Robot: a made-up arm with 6 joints.
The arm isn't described. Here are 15 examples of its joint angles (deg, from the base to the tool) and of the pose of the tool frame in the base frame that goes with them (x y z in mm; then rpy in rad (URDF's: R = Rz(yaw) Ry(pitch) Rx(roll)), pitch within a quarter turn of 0, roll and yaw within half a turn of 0).
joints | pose
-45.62 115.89 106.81 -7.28 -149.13 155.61 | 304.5 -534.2 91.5 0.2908 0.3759 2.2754
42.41 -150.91 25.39 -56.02 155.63 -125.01 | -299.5 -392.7 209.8 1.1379 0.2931 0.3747
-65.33 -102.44 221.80 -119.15 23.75 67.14 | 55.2 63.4 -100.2 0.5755 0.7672 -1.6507
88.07 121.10 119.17 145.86 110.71 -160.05 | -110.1 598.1 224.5 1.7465 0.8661 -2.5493
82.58 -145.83 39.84 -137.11 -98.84 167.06 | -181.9 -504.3 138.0 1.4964 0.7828 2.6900
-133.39 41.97 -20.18 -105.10 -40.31 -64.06 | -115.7 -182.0 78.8 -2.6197 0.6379 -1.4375
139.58 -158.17 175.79 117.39 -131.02 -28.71 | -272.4 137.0 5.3 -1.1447 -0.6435 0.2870
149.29 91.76 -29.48 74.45 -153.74 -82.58 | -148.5 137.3 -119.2 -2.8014 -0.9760 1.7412
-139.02 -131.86 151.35 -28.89 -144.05 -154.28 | 47.9 224.1 -267.0 -0.5983 -0.7351 0.3229
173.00 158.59 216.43 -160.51 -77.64 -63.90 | -351.2 -106.3 325.4 1.3572 -0.7360 -0.5775
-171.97 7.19 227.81 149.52 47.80 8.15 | 212.6 -106.9 239.7 0.2534 -0.0473 -0.2455
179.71 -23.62 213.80 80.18 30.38 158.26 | 172.2 26.0 126.4 -1.7704 0.8842 -0.9095
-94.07 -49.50 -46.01 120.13 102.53 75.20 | 67.2 -167.7 609.7 -2.8263 0.5263 0.1466
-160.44 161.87 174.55 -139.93 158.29 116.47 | -395.9 -268.4 18.2 -1.2348 0.5008 0.6163
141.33 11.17 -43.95 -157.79 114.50 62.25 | -256.9 19.1 201.0 -0.8663 0.1420 -0.3201
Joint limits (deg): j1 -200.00..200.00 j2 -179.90..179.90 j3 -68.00..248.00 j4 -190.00..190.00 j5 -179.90..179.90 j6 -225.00..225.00
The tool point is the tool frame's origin. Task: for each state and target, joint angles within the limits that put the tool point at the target. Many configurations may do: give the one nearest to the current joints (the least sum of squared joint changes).
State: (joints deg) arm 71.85 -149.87 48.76 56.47 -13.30 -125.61
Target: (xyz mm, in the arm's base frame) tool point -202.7 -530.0 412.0
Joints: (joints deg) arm 59.19 -111.59 14.61 51.74 -13.30 -125.61
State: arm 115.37 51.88 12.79 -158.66 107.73 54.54
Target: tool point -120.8 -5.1 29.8
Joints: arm 118.87 71.68 -31.06 -133.49 107.73 54.54
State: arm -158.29 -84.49 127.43 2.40 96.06 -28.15
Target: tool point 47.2 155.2 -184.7
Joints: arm -164.32 -117.24 163.22 29.68 96.06 -28.15
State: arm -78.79 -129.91 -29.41 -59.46 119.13 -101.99
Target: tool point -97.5 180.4 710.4
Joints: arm -83.63 -81.21 19.46 -60.74 119.13 -101.99
